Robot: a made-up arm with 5 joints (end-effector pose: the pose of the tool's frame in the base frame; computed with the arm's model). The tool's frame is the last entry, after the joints.
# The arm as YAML. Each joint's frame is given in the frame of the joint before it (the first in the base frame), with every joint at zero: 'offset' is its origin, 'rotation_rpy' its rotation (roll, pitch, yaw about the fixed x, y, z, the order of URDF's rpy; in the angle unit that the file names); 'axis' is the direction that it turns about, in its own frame. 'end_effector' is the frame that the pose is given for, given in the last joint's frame.
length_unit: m
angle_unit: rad
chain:
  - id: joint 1
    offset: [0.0, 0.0, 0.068]
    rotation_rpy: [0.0, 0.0, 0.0]
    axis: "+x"
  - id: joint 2
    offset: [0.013, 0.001, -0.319]
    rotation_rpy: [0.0, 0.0, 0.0]
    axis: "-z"
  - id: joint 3
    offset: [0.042, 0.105, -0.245]
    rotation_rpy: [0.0, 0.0, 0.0]
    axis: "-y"
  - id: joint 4
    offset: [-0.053, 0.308, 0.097]
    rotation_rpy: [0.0, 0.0, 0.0]
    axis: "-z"
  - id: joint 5
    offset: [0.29, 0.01, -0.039]
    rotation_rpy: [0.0, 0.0, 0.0]
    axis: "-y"
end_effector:
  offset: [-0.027, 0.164, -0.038]
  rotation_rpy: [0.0, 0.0, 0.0]
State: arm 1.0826 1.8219 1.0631 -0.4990 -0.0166
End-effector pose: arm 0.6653 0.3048 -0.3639 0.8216 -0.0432 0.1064 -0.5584
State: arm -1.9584 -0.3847 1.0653 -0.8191 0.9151
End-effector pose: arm -0.2296 -0.7646 -0.3931 0.3305 -0.2815 -0.0197 0.9006
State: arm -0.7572 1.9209 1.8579 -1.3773 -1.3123
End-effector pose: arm 0.6524 -0.7030 -0.3054 0.1914 -0.6516 0.1459 -0.7194
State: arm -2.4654 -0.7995 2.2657 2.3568 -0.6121
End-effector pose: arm -0.0171 -0.5264 0.5061 0.9941 0.0465 0.0218 -0.0955
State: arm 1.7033 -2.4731 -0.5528 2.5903 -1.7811
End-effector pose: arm -0.0166 0.4050 -0.0197 0.5535 0.5494 0.5172 0.3525
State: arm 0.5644 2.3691 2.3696 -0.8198 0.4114
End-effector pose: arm 0.5090 -0.1577 -0.7006 0.5247 -0.8478 -0.0131 -0.0752
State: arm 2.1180 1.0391 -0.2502 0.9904 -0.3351
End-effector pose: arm 0.4081 0.5483 0.3042 0.1176 0.5024 0.8270 -0.2233
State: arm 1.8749 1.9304 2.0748 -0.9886 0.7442
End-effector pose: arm 0.7033 0.6664 -0.0486 0.9394 -0.2092 -0.2278 -0.1476
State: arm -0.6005 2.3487 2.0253 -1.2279 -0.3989
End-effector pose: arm 0.4676 -0.8443 -0.1997 0.1618 -0.8416 0.1262 -0.4997
